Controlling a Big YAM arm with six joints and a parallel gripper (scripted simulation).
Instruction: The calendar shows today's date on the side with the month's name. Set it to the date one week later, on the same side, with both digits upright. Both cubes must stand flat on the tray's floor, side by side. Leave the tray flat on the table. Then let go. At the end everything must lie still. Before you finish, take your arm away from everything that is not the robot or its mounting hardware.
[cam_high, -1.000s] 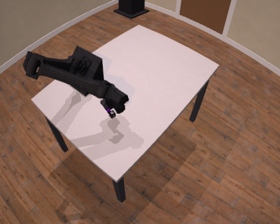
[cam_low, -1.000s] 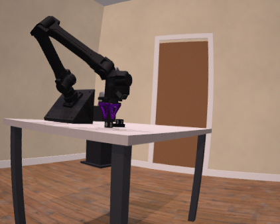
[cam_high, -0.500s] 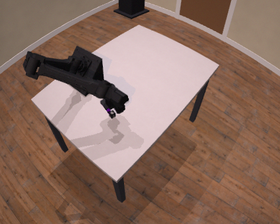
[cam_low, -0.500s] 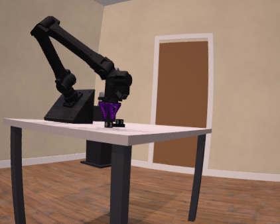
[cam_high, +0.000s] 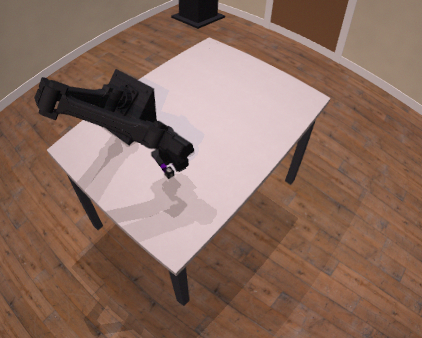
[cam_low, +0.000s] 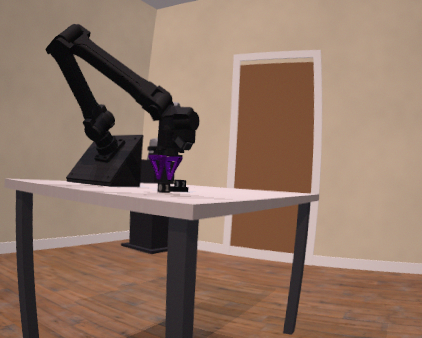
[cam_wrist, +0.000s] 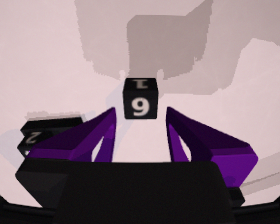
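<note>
My hand is 30 mm above the black date cube. The rest, counted from my hand: black tray: 110 mm to the left, 40 mm below, 40 mm behind.
</note>
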